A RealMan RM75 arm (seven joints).
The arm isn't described. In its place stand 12 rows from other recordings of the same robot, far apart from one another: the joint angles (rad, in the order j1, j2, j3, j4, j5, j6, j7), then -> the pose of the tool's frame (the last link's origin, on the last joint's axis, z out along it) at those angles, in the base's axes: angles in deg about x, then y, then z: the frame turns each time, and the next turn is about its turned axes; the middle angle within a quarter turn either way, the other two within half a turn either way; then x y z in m.
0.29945, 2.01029, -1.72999, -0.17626, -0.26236, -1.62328, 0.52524 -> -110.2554, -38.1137, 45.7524, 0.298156, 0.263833, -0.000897
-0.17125, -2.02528, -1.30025, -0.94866, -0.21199, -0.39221, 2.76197 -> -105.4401, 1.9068, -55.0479, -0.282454, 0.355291, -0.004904
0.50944, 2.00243, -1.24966, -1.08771, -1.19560, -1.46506, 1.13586 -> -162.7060, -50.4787, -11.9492, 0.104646, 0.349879, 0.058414
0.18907, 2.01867, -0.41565, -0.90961, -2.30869, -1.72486, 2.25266 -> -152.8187, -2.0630, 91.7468, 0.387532, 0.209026, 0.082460
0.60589, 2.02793, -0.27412, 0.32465, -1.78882, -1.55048, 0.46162 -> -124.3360, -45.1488, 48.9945, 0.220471, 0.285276, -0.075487
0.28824, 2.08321, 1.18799, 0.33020, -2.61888, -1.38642, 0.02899 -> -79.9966, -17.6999, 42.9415, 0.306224, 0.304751, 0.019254
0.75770, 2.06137, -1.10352, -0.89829, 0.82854, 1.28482, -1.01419 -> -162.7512, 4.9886, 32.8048, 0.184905, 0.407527, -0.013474
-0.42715, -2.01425, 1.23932, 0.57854, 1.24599, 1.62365, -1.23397 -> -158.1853, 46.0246, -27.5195, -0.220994, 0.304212, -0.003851
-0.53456, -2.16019, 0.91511, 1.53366, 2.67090, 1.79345, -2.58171 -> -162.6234, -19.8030, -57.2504, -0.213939, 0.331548, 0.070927
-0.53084, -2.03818, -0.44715, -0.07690, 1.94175, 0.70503, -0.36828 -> -110.2273, -13.2877, -50.6194, -0.382205, 0.344533, -0.030619
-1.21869, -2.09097, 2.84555, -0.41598, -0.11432, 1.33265, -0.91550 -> -163.5960, 14.9244, 4.5466, -0.134160, 0.433593, -0.045263
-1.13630, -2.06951, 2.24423, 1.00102, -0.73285, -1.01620, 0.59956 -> -159.4390, -26.6371, 21.0322, -0.053496, 0.349715, -0.153492
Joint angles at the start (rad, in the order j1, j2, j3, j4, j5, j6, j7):
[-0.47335, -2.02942, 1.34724, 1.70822, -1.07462, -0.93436, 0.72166]
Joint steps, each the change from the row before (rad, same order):
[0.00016, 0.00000, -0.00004, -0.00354, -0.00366, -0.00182, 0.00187]
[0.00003, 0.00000, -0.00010, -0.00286, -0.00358, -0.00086, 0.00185]
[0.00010, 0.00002, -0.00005, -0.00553, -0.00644, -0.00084, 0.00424]
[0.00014, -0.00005, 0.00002, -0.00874, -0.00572, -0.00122, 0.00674]
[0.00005, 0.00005, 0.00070, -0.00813, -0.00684, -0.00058, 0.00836]
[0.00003, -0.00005, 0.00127, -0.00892, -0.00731, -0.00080, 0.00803]
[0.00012, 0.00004, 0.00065, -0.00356, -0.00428, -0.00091, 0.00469]
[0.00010, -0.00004, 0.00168, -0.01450, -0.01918, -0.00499, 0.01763]
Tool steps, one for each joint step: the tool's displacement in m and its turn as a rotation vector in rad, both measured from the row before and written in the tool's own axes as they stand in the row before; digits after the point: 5 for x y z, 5 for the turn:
[-0.00091, 0.00007, 0.00025, -0.00301, -0.00197, -0.00292]
[-0.00058, 0.00004, 0.00021, -0.00240, -0.00071, -0.00235]
[-0.00110, -0.00001, 0.00041, -0.00388, -0.00107, -0.00358]
[-0.00207, -0.00036, 0.00067, -0.00350, -0.00395, -0.00302]
[-0.00177, -0.00009, 0.00072, -0.00437, -0.00266, -0.00130]
[-0.00200, 0.00006, 0.00087, -0.00526, -0.00322, -0.00239]
[-0.00080, 0.00021, 0.00034, -0.00333, -0.00108, -0.00026]
[-0.00301, 0.00096, 0.00130, -0.01490, -0.00341, -0.00380]

